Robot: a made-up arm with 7 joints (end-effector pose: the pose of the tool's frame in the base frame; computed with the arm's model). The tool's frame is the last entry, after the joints.
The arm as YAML. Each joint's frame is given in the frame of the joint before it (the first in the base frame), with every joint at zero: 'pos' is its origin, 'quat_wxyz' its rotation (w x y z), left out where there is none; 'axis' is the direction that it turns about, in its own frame. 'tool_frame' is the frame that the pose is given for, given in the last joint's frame.
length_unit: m
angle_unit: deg
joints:
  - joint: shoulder
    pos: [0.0, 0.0, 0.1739]
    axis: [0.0, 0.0, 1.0]
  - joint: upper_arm
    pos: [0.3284, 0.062, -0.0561]
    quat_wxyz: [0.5, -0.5, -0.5, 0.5]
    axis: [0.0, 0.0, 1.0]
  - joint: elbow
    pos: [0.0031, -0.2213, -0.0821]
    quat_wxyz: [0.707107, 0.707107, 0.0, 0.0]
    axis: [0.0, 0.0, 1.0]
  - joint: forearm
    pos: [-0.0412, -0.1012, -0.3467]
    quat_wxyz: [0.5, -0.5, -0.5, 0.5]
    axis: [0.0, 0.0, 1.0]
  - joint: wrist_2
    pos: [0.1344, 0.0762, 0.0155]
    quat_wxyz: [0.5, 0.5, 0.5, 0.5]
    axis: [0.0, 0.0, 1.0]
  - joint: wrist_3
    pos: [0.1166, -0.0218, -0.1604]
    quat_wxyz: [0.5, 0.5, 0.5, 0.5]
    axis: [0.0, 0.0, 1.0]
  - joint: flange
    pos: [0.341, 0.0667, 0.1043]
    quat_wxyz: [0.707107, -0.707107, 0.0, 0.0]
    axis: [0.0, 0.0, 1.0]
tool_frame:
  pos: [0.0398, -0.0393, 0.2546]
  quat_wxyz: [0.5, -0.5, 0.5, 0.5]
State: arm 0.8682 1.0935 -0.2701 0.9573 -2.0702 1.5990 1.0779
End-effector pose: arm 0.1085 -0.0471 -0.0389 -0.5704 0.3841 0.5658
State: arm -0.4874 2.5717 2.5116 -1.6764 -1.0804 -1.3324 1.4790
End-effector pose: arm 0.7121 -0.3660 0.5525 -0.3616 -2.8806 -0.6696
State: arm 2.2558 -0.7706 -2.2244 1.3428 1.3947 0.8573 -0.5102
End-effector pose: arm -0.4579 -0.2913 -0.2590 -0.8348 -1.6102 -0.3851
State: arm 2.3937 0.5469 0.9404 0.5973 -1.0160 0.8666 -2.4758
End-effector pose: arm 0.0020 0.2649 -0.2511 0.4953 2.6780 -0.0168
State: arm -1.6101 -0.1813 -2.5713 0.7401 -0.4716 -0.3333 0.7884
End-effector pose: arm 0.3057 0.0408 -0.4276 0.5588 -1.0878 2.1247
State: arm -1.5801 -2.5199 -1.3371 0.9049 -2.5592 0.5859 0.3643
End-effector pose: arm 0.1030 -0.5375 0.6394 -1.1489 1.4330 -0.0186
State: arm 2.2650 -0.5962 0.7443 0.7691 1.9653 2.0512 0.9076
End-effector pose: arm -0.7991 0.5310 -0.4261 0.3962 -0.1018 -0.4028
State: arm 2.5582 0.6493 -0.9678 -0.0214 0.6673 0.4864 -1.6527
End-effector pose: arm 0.0381 0.0620 -0.2046 1.2606 -0.2202 1.5280
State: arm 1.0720 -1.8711 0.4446 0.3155 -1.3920 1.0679 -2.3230
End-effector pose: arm -0.1664 0.1827 0.2328 -0.3853 -1.0506 1.4114
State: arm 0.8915 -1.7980 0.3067 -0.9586 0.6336 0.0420 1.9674
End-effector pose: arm 0.2482 0.3763 -0.3228 -0.5148 -1.1749 1.3941
